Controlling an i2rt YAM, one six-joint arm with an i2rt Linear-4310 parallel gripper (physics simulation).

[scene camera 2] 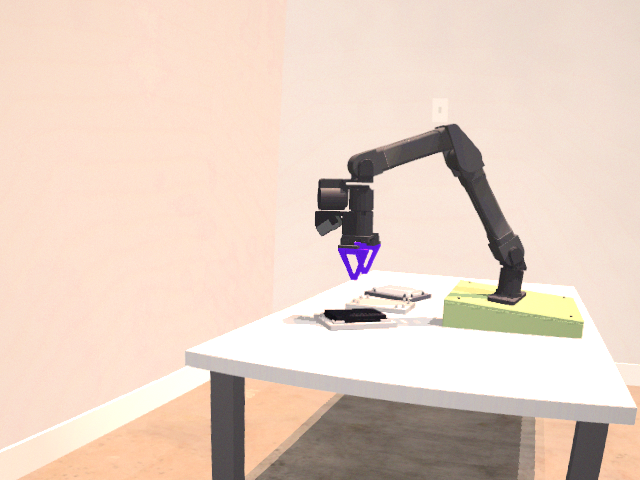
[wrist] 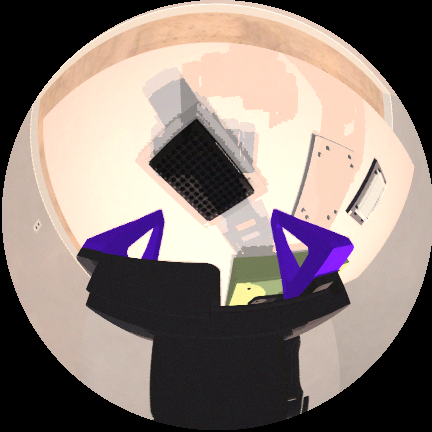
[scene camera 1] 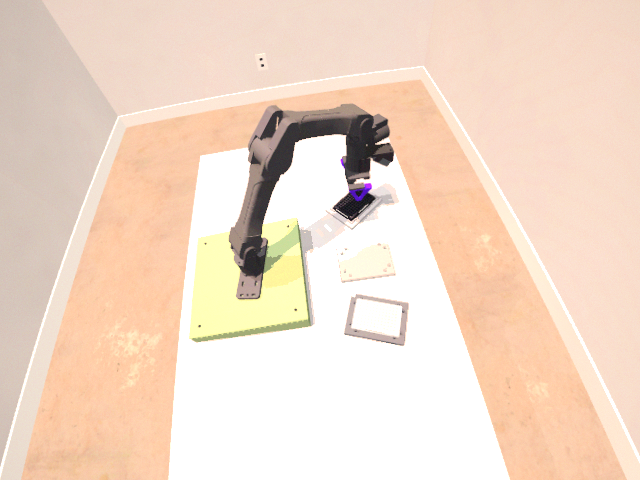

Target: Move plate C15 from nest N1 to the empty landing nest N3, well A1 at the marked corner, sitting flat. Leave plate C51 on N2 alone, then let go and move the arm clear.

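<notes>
A black well plate [scene camera 1: 352, 207] [scene camera 2: 354, 315] [wrist: 200, 170] sits on a pale nest [scene camera 1: 331, 211] [scene camera 2: 361, 326] [wrist: 145, 161]. A cream nest [scene camera 1: 367, 262] [scene camera 2: 379, 305] [wrist: 327, 175] with small corner posts is empty. A white plate [scene camera 1: 377, 317] [scene camera 2: 400, 291] [wrist: 371, 192] sits in a dark grey nest [scene camera 1: 405, 321] [wrist: 353, 205]. Labels C15, C51 and N1 to N3, and the A1 mark, are unreadable. My gripper [scene camera 1: 351, 187] [scene camera 2: 359, 275] [wrist: 217, 214] is open and empty, above the black plate's area and well clear of it. Its far finger is mostly hidden in scene camera 1.
The arm stands on a yellow-green base block [scene camera 1: 279, 310] [scene camera 2: 511, 322] [wrist: 255, 267], beside the three nests on the white table [scene camera 1: 289, 403] [scene camera 2: 465, 366]. The cream nest lies between the two occupied nests. A wall [scene camera 1: 542, 103] rises beyond the table.
</notes>
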